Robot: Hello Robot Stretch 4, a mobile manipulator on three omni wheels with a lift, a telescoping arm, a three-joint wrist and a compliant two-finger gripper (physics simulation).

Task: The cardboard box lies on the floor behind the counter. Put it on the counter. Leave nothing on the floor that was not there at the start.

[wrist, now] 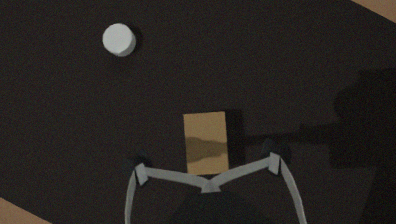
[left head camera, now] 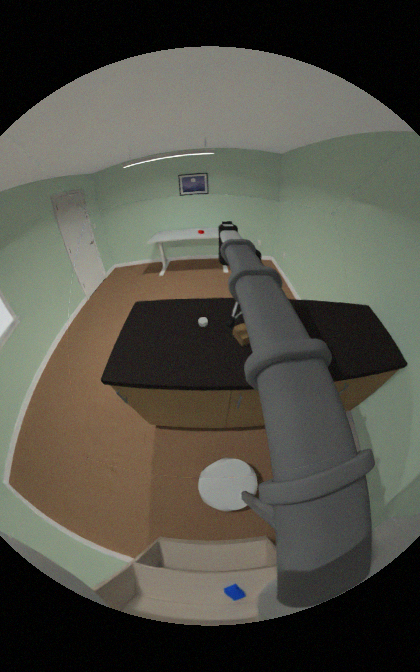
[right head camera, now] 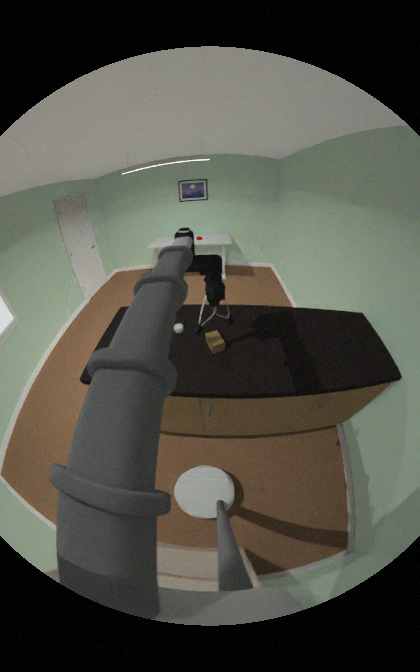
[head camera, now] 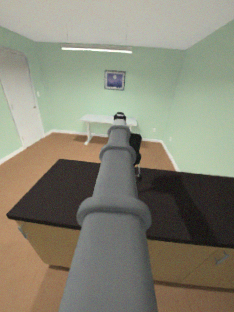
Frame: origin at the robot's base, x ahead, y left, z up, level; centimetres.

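Seen in the pictures: gripper, fingertip midpoint: (wrist: 206,156).
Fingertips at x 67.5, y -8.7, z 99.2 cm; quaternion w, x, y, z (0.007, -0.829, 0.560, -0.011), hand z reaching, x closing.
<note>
A point is followed by its place in that frame.
The cardboard box (left head camera: 242,334) (right head camera: 215,342) (wrist: 206,142) {x 68.3, y -8.7, z 93.2 cm} rests on the dark top of the counter (head camera: 55,200) {x 58.4, y 36.4, z 88.2 cm} (left head camera: 165,355) (right head camera: 260,370) (wrist: 60,110) {x 65.1, y 17.5, z 88.2 cm}, near its middle. My gripper (right head camera: 214,325) (wrist: 206,156) {x 67.5, y -8.7, z 99.2 cm} is open and points down above the counter. In the wrist view its fingertips stand wide to the left and right of the box, apart from it and higher up, and the finger links cross just below the box's lower edge. In the head camera view the arm hides the box. The floor behind the counter is largely hidden by the counter.
A white round item (left head camera: 203,321) (right head camera: 178,328) (wrist: 119,39) {x 79.7, y 9.6, z 90.6 cm} stands on the counter, left of the box. A round white stool (left head camera: 228,484) (right head camera: 204,492) stands before the counter. A white table (head camera: 100,119) {x 339.9, y 51.5, z 69.2 cm} (left head camera: 172,234) (right head camera: 215,239) with a red item (left head camera: 201,232) (right head camera: 199,238) stands at the far wall.
</note>
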